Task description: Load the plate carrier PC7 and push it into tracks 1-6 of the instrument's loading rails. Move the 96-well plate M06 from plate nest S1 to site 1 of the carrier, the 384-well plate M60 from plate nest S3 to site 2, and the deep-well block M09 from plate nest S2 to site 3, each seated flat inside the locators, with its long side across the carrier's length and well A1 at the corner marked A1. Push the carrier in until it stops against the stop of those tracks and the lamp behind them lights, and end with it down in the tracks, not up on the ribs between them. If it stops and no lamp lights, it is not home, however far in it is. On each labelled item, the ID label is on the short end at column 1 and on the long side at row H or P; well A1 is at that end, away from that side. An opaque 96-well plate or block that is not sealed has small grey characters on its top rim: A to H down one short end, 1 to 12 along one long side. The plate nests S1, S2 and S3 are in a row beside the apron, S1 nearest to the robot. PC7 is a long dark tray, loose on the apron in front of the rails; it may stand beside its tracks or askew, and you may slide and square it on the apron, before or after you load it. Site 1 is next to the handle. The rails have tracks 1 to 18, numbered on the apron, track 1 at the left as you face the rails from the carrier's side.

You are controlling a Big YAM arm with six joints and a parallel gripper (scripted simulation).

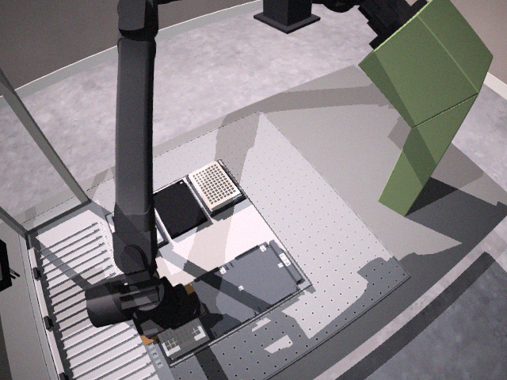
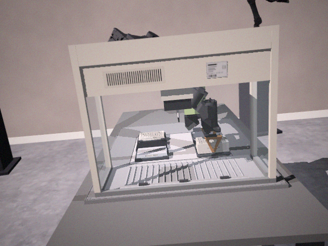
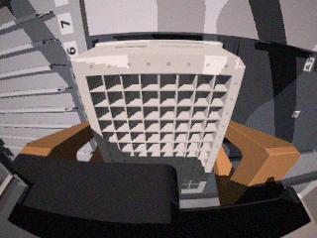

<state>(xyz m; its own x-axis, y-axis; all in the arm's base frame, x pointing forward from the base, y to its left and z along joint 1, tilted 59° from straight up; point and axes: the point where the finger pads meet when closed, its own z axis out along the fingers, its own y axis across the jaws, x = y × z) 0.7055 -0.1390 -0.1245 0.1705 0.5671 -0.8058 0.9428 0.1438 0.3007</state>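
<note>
Now: the dark nest S3 50 mm behind my hand, 250 mm to the right of it and 20 mm below it. Also, from my hand: nest S2 (160 mm behind, 240 mm to the right, 20 mm below); dark nest S1 (270 mm behind, 220 mm to the right, 20 mm below); dark carrier PC7 (100 mm behind, 20 mm to the left, 10 mm below).
</note>
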